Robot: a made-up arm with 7 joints.
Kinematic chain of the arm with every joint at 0, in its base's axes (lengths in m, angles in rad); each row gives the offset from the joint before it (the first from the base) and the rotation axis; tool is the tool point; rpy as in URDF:
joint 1: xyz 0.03 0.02 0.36 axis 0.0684 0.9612 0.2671
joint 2: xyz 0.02 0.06 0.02 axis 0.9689 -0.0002 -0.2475
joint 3: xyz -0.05 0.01 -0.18 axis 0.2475 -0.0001 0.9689
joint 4: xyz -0.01 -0.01 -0.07 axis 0.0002 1 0
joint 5: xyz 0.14 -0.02 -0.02 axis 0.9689 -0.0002 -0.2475
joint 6: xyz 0.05 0.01 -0.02 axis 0.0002 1 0
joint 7: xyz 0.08 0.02 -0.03 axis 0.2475 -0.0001 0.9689
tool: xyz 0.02 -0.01 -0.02 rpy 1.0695 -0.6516 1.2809
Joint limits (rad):
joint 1: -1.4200..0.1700
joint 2: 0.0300..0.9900
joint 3: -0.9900..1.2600
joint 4: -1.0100..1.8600
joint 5: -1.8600..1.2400
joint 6: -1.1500..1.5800
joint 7: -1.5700..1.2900
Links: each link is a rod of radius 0.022 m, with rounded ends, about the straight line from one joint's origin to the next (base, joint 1, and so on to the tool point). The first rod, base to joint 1, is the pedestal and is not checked.
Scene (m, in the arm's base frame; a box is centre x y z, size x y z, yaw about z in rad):
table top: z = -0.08
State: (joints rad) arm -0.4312 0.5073 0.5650 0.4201 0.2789 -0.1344 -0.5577
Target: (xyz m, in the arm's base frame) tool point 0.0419 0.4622 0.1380
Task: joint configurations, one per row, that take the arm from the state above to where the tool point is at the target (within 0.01 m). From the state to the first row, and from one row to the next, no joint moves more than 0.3 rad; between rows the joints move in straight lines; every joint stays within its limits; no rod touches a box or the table.
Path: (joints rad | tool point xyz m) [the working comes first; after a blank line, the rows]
Joints at the target: 0.1700 0.3443 1.2334 0.2537 0.3368 -0.0652 -0.5803
Straight joint move there: clear.

1: -0.2308 0.4530 0.7878 0.3646 0.2982 -0.1113 -0.5652 | 0.2708 0.4025 0.1355
2: -0.0304 0.3987 1.0106 0.3091 0.3175 -0.0882 -0.5728 | 0.1615 0.4412 0.1231
3: 0.1700 0.3443 1.2334 0.2537 0.3368 -0.0652 -0.5803 | 0.0419 0.4622 0.1380

